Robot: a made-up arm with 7 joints.
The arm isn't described. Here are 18 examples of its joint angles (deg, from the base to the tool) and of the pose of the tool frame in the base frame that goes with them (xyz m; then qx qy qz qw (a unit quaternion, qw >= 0)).
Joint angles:
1: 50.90 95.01 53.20 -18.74 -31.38 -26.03 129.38
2: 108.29 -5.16 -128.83 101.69 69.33 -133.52 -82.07
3: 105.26 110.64 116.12 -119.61 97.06 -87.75 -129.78
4: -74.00 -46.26 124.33 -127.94 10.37 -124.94 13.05
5: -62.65 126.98 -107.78 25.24 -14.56 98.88 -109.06
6: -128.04 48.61 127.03 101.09 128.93 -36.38 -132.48
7: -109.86 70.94 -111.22 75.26 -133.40 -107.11 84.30
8: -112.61 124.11 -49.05 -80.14 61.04 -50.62 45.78
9: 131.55 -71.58 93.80 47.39 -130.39 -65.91 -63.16
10: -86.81 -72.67 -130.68 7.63 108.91 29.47 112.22
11: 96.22 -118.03 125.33 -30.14 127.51 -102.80 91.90
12: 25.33 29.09 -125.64 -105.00 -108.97 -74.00 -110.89
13: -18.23 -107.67 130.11 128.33 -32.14 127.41 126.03
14: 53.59 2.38 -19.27 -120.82 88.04 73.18 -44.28
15: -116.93 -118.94 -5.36 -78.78 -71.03 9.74 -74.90
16: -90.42 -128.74 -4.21 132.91 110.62 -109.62 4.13
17: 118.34 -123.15 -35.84 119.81 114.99 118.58 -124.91
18: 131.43 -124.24 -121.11 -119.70 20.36 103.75 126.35
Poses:
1: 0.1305 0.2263 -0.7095 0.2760 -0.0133 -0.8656 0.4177
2: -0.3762 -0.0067 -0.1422 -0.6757 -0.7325 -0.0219 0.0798
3: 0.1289 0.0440 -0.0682 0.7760 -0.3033 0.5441 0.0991
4: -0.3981 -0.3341 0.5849 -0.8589 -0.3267 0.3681 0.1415
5: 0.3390 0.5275 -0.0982 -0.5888 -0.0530 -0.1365 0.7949
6: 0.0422 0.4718 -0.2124 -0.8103 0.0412 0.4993 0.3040
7: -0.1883 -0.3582 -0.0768 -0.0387 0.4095 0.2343 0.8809
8: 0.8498 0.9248 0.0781 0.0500 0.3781 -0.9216 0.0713
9: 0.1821 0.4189 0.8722 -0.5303 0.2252 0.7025 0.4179
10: -0.3806 -0.2528 0.8128 0.9329 0.2580 0.2336 0.0924
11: 0.3048 -0.5583 0.0319 -0.0912 -0.5392 0.3336 0.7679
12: 0.3332 -0.1580 -0.3044 0.1446 0.3987 0.7123 0.5592
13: -0.4099 0.2154 0.3925 0.8206 -0.3348 0.3743 0.2728
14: -0.3131 -0.1306 -0.6874 0.8493 -0.1816 0.4821 0.1149
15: 0.7128 0.5336 0.0979 0.4026 0.4597 0.7907 0.0381
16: -0.0841 0.7681 0.0170 0.2061 -0.2989 -0.6523 0.6654
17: -0.1609 0.0211 0.1864 -0.6420 -0.3066 -0.3759 0.5937
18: -0.2628 0.5673 0.0658 0.0677 0.2937 -0.5661 0.7672
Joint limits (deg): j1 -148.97..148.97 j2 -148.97..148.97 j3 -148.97..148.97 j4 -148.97..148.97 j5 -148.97..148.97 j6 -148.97..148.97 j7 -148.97..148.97
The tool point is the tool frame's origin. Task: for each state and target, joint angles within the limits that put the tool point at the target. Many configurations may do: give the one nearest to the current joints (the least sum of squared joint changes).
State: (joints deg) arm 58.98 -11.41 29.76 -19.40 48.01 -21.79 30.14
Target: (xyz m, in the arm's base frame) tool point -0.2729 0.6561 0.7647
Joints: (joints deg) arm 55.05 -11.83 32.09 -17.23 50.15 -69.14 32.92
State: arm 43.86 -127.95 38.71 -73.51 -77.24 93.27 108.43
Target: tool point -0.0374 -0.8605 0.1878
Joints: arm 80.29 -131.22 15.60 -88.30 -72.25 86.65 117.69
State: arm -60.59 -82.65 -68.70 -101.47 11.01 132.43 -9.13
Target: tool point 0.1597 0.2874 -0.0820
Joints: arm -60.29 -82.12 -69.18 -102.33 10.51 133.63 -8.82
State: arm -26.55 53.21 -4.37 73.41 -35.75 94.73 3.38
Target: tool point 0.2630 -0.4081 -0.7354
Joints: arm -44.28 80.97 -9.87 76.82 -17.32 115.61 -18.71
